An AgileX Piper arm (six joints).
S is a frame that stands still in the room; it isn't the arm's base.
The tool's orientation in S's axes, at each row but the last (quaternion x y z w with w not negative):
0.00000 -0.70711 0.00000 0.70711
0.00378 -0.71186 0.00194 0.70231
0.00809 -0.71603 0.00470 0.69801
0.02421 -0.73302 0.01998 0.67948
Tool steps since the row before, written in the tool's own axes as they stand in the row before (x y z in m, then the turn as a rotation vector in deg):
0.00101 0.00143 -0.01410 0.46 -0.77 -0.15
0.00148 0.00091 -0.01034 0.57 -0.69 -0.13
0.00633 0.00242 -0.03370 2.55 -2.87 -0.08
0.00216 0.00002 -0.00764 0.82 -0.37 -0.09
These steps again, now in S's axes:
0.01410 0.00143 0.00101 0.15 -0.77 0.46
0.01031 0.00099 0.00162 0.13 -0.69 0.57
0.03348 0.00300 0.00720 0.07 -2.88 2.54
0.00744 0.00048 0.00273 0.05 -0.37 0.82

